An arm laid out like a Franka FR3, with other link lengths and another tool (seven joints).
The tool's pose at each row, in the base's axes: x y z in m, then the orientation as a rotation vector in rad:
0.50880, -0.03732, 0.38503, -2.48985, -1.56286, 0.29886
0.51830, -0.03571, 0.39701, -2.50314, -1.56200, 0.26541
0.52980, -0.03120, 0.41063, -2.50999, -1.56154, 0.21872
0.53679, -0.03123, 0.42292, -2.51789, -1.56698, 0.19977
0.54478, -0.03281, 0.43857, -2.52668, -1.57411, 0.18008
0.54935, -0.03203, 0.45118, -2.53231, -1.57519, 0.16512
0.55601, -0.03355, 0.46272, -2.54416, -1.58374, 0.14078
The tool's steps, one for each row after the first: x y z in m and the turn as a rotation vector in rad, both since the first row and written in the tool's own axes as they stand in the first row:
0.00464, 0.00438, -0.01399, -0.01860, 0.01607, 0.00381
0.01264, 0.00882, -0.02994, -0.03689, 0.04202, 0.00373
0.01471, 0.01165, -0.04363, -0.05087, 0.04869, 0.00305
0.01557, 0.01513, -0.06091, -0.06660, 0.05478, 0.00186
0.01733, 0.01544, -0.07423, -0.07577, 0.06117, 0.00273
0.01797, 0.01882, -0.08719, -0.09596, 0.06811, 0.00187

